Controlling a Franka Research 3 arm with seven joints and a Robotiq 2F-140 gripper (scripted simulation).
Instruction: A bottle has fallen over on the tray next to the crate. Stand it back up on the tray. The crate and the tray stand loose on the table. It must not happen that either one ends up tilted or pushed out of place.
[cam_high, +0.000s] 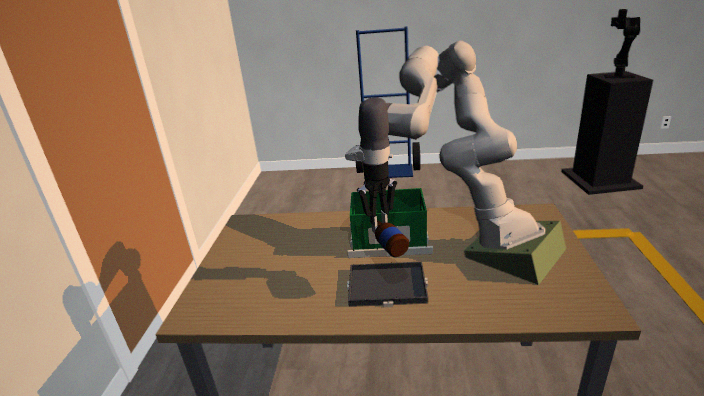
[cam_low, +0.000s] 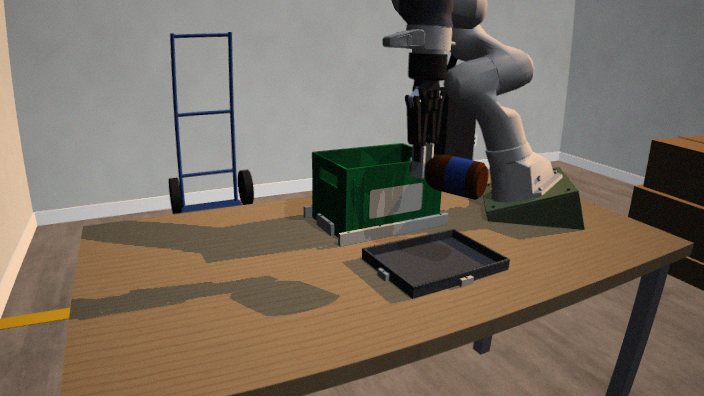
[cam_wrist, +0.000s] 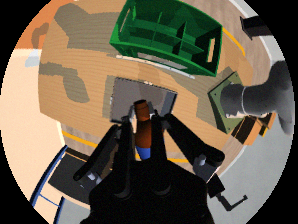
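Now: the bottle 20 mm behind my hand, 50 mm to the left of it and 20 mm below it. Round my hand: green crate 50 mm behind, 220 mm to the right, 130 mm below; then tray 10 mm behind, 50 mm to the left, 200 mm below.
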